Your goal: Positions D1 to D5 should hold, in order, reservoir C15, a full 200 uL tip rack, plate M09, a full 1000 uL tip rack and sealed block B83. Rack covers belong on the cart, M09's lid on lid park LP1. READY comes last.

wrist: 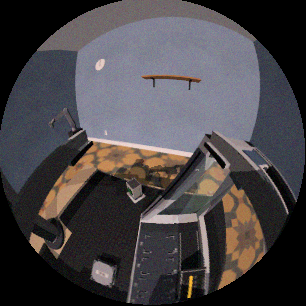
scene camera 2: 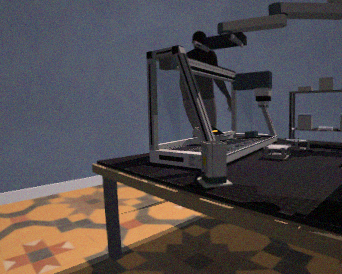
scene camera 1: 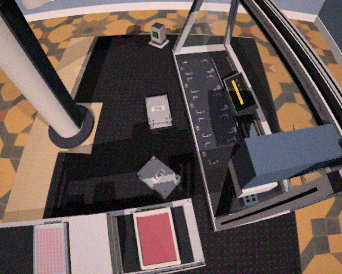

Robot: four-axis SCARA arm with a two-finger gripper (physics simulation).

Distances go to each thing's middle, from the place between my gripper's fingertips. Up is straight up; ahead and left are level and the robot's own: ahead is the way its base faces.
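Green-buttoned device (scene camera 2: 219,149): 16 cm behind my hand, 20 cm to the left of it and 46 cm below it. Red-topped tip rack (scene camera 1: 155,233): 16 cm below my hand, 6 cm behind it and 93 cm to the right of it.
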